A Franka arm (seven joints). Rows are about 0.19 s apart.
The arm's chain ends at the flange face. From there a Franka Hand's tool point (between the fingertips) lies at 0.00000 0.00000 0.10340 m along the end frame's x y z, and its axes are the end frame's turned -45 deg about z.
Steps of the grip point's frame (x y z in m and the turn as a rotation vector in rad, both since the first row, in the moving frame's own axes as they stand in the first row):
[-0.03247, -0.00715, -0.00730, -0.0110, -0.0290, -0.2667]
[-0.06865, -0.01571, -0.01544, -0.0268, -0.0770, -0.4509]
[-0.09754, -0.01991, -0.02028, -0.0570, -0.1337, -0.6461]
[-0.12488, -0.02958, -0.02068, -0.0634, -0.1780, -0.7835]
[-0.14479, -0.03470, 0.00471, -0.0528, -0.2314, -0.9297]
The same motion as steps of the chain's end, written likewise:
[-0.02710, 0.01484, -0.00725, -0.0283, -0.0127, -0.2667]
[-0.05779, 0.02929, -0.01510, -0.0734, -0.0355, -0.4509]
[-0.08218, 0.04020, -0.01923, -0.1348, -0.0542, -0.6461]
[-0.10827, 0.04848, -0.01893, -0.1707, -0.0810, -0.7835]
[-0.12471, 0.05449, 0.00741, -0.2010, -0.1263, -0.9297]

